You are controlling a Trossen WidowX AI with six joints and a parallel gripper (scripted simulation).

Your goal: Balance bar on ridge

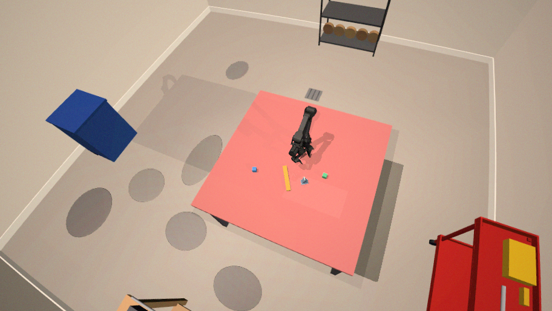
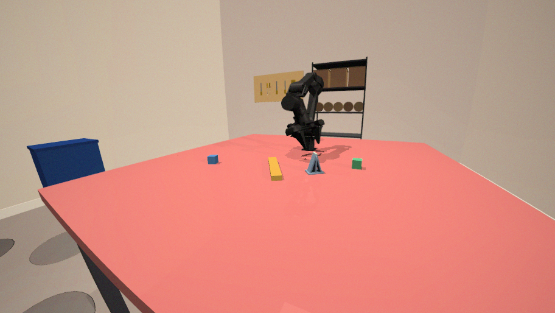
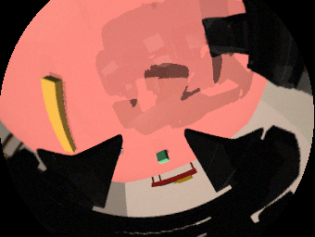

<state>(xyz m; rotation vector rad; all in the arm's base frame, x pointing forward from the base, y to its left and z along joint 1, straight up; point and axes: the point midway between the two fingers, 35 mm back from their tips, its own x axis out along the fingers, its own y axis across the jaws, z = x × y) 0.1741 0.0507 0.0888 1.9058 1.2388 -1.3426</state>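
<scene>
Now: the yellow bar 18 cm ahead of my gripper tip, 9 cm to the right of it and 5 cm below it. From my gripper tip the other things lie so: small green cube (18 cm to the left, 6 cm ahead, 4 cm below); then small blue cube (37 cm to the right, 21 cm ahead, 4 cm below).
</scene>
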